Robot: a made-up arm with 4 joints.
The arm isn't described. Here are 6 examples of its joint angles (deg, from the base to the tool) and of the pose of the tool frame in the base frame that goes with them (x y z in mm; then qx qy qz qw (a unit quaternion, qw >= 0)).
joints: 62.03 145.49 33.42 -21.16
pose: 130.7 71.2 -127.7 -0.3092 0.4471 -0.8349 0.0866
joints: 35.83 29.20 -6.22 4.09
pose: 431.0 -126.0 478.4 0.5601 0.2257 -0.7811 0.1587
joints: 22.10 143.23 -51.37 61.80
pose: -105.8 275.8 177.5 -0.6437 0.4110 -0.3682 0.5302
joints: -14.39 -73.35 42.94 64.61
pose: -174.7 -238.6 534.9 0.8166 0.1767 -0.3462 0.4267
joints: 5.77 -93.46 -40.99 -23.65
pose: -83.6 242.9 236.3 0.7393 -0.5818 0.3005 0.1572
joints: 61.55 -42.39 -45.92 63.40
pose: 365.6 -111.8 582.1 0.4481 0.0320 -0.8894 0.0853
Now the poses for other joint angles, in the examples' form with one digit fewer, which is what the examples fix.
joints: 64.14 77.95 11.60 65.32
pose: 373 113 39 -0.370 0.692 -0.604 0.136
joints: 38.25 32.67 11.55 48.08
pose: 523 -186 289 0.193 0.463 -0.861 0.080
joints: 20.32 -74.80 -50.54 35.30
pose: 78 190 544 0.746 -0.494 -0.429 0.127
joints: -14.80 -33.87 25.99 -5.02
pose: -135 -147 561 0.963 -0.043 -0.188 0.186
